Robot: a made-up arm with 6 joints.
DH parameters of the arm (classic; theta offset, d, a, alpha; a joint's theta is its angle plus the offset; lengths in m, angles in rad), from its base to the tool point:
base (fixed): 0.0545 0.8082 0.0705 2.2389
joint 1: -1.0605 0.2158 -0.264 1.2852
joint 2: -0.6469 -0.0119 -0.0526 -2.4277
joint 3: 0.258 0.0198 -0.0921 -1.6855
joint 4: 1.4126 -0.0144 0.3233 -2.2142
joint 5: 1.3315 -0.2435 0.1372 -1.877
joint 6: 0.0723 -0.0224 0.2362 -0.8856
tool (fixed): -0.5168 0.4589 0 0
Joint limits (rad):
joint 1: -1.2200..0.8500
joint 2: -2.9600..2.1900
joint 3: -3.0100..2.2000
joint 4: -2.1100..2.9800
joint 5: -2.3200..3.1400
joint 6: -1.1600..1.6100
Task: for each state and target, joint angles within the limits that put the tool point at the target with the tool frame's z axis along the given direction. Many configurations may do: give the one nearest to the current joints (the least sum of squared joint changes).
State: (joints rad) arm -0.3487 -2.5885 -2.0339 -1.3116 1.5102 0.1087
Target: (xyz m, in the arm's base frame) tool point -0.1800 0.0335 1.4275 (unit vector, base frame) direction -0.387 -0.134 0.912
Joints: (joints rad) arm 0.0996 -2.8071 -2.2501 -0.9094 0.7097 -0.0611
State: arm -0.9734 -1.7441 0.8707 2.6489 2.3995 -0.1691
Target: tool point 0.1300 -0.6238 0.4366 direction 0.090 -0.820 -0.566
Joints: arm -0.5752 -1.5721 1.1898 2.6058 1.9884 -1.0317
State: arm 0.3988 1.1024 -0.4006 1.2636 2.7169 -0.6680
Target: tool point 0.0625 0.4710 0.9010 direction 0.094 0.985 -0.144
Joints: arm 0.3452 1.2278 -0.5561 1.3272 2.5791 0.1660
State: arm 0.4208 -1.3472 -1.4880 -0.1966 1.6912 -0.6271
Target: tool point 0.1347 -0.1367 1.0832 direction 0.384 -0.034 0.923
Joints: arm 0.8500 -1.7389 -1.1004 -0.6892 0.9243 -1.1536
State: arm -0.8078 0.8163 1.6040 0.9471 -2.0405 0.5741
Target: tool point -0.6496 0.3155 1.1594 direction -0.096 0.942 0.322
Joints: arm -0.1643 1.1537 1.0200 0.2550 -2.2395 -0.3410
